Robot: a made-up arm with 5 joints.
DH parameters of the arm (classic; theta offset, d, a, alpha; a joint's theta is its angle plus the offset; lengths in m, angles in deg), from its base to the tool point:
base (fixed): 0 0.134 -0.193 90
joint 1: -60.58 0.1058 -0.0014 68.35
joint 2: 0 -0.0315 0.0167 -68.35
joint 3: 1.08 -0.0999 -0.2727 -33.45
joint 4: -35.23 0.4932 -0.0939 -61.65
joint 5: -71.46 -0.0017 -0.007 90
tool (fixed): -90 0.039 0 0
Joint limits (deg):
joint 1: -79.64..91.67
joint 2: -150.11..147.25
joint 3: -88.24..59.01
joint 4: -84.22..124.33
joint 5: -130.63..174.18
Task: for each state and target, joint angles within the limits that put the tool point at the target. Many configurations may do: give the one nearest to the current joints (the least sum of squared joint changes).
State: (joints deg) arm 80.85 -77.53 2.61 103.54 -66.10
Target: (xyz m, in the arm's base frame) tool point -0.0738 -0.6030 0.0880
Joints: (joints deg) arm 63.92 -71.24 47.78 74.52 -44.97
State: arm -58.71 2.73 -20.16 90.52 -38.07
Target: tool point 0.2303 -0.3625 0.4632
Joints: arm -21.97 16.92 -39.36 40.27 1.45
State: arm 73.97 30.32 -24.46 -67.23 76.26
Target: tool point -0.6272 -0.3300 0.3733
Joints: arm 91.67 17.07 -15.99 -81.30 79.99
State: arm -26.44 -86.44 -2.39 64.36 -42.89
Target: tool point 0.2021 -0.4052 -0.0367
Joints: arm -0.02 -80.91 -9.36 82.87 -56.15
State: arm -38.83 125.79 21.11 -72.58 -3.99
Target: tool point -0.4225 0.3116 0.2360
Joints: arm -38.27 109.38 59.01 -72.02 -6.31
